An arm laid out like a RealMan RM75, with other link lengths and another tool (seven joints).
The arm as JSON. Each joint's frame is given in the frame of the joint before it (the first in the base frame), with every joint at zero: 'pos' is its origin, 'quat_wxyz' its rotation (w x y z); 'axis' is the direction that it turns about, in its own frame. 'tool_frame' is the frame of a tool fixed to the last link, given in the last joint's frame.
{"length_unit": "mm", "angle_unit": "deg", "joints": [
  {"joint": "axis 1", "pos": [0.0, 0.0, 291.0], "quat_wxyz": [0.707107, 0.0, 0.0, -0.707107], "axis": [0.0, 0.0, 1.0]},
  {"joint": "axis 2", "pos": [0.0, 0.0, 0.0], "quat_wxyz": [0.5, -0.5, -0.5, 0.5], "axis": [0.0, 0.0, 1.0]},
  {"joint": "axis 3", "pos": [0.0, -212.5, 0.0], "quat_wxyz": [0.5, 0.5, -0.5, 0.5], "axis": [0.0, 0.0, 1.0]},
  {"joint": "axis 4", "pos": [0.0, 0.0, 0.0], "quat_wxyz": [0.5, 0.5, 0.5, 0.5], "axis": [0.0, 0.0, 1.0]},
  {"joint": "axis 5", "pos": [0.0, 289.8, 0.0], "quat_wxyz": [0.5, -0.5, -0.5, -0.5], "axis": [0.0, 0.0, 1.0]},
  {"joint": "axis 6", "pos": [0.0, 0.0, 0.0], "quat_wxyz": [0.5, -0.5, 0.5, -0.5], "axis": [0.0, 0.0, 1.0]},
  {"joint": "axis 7", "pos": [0.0, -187.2, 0.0], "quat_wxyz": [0.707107, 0.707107, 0.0, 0.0], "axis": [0.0, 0.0, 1.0]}
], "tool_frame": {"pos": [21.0, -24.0, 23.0], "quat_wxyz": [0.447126, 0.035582, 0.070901, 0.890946]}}
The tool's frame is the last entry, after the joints.
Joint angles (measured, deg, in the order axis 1, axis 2, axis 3, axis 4, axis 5, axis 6, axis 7), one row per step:
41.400 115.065 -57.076 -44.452 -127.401 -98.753 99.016
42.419 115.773 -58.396 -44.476 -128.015 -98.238 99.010
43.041 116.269 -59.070 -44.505 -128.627 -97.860 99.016
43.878 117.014 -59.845 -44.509 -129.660 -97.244 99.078
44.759 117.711 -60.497 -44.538 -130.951 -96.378 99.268
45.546 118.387 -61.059 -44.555 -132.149 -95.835 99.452
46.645 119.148 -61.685 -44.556 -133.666 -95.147 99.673
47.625 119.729 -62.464 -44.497 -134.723 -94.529 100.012
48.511 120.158 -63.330 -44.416 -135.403 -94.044 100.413
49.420 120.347 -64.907 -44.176 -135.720 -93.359 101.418
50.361 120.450 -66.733 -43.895 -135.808 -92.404 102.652
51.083 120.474 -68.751 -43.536 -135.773 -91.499 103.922
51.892 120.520 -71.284 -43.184 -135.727 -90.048 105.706
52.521 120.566 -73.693 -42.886 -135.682 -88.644 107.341
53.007 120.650 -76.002 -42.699 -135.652 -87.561 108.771
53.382 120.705 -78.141 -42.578 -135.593 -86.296 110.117
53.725 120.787 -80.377 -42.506 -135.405 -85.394 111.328
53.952 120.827 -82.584 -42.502 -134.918 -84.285 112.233
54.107 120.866 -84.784 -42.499 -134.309 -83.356 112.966
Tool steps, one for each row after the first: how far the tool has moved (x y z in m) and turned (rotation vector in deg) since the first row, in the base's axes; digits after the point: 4 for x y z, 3 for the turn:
-0.0073 0.0005 -0.0084 -0.966 -0.978 1.568
-0.0111 0.0008 -0.0135 -1.471 -1.700 2.482
-0.0157 0.0012 -0.0206 -2.053 -2.765 3.599
-0.0195 0.0029 -0.0267 -2.281 -4.112 4.629
-0.0231 0.0034 -0.0324 -2.718 -5.270 5.561
-0.0280 0.0048 -0.0386 -3.120 -6.758 6.840
-0.0328 0.0058 -0.0441 -3.500 -8.016 7.929
-0.0376 0.0065 -0.0488 -3.896 -9.056 8.889
-0.0420 0.0069 -0.0539 -4.357 -10.457 9.519
-0.0466 0.0080 -0.0591 -4.572 -11.913 10.064
-0.0493 0.0080 -0.0643 -4.896 -13.425 10.398
-0.0522 0.0088 -0.0706 -4.852 -15.338 10.651
-0.0540 0.0094 -0.0764 -4.709 -17.117 10.876
-0.0553 0.0087 -0.0818 -4.764 -18.758 11.200
-0.0563 0.0090 -0.0867 -4.468 -20.218 11.486
-0.0574 0.0076 -0.0917 -4.560 -21.574 11.931
-0.0591 0.0068 -0.0969 -4.422 -22.544 12.562
-0.0604 0.0050 -0.1022 -4.502 -23.368 13.242

